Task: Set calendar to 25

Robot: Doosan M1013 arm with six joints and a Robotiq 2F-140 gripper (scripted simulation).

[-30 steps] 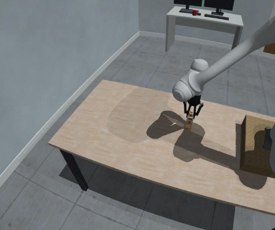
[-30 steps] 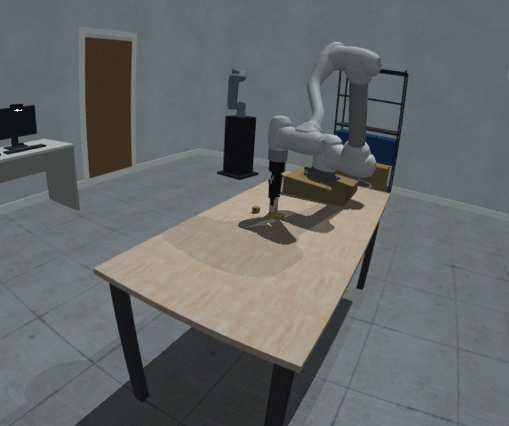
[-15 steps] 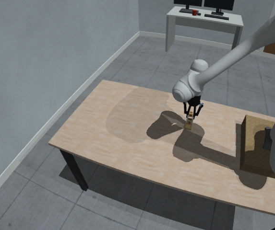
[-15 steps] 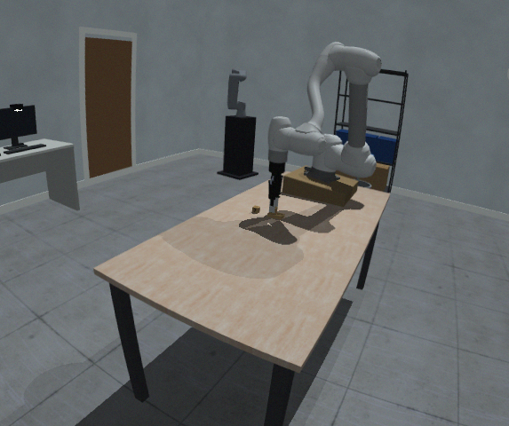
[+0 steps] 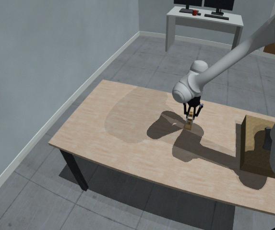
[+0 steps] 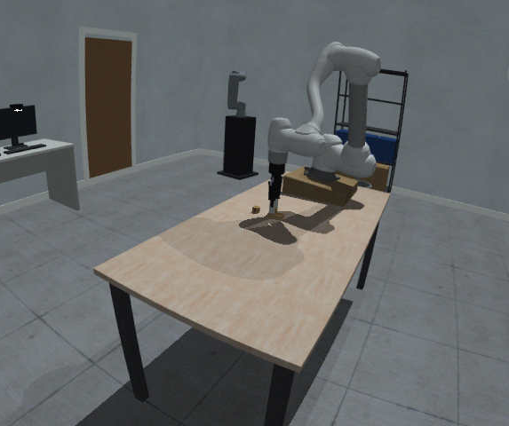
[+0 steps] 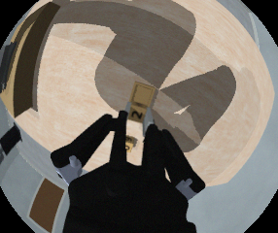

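Now: hand 20 mm to the right of the wooden calendar tray and 40 mm above it.
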